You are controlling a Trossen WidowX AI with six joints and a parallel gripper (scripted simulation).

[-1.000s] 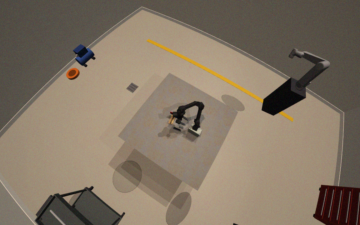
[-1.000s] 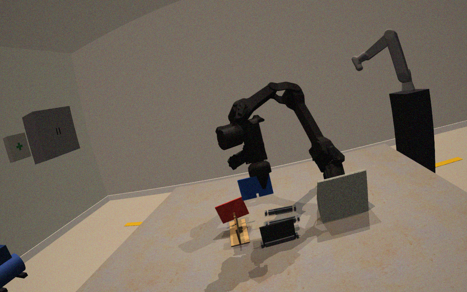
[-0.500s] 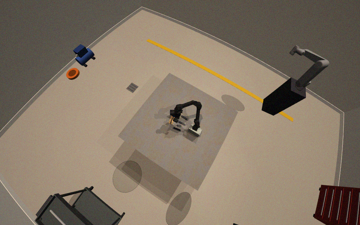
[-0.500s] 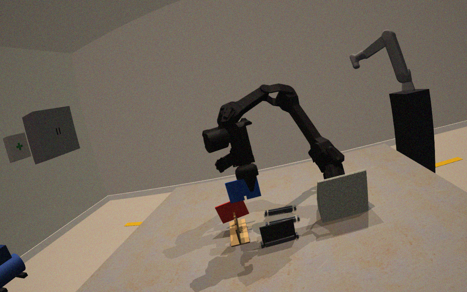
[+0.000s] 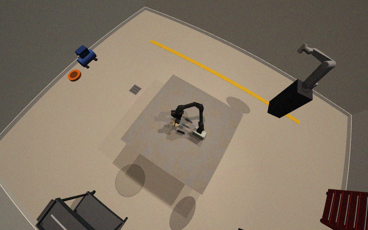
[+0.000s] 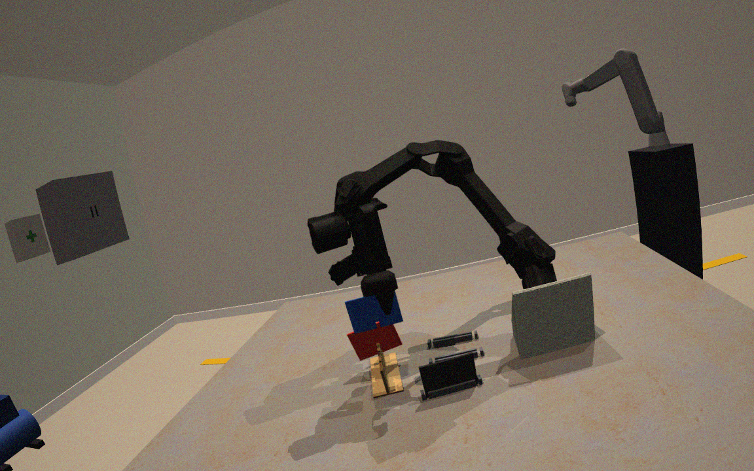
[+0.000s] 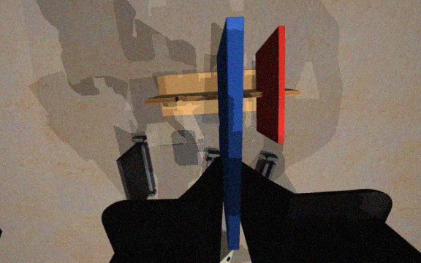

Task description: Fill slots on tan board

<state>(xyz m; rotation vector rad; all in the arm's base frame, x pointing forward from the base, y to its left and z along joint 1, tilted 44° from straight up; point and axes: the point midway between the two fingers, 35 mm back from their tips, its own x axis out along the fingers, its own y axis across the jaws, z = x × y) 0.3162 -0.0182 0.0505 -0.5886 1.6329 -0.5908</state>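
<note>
Now: the tan board 4 cm ahead of my gripper tip and 11 cm below it. Also, from my gripper tip: blue board 2 cm ahead; red board 4 cm ahead, 5 cm to the right, 8 cm below; black board 9 cm behind, 13 cm to the left, 11 cm below.
</note>
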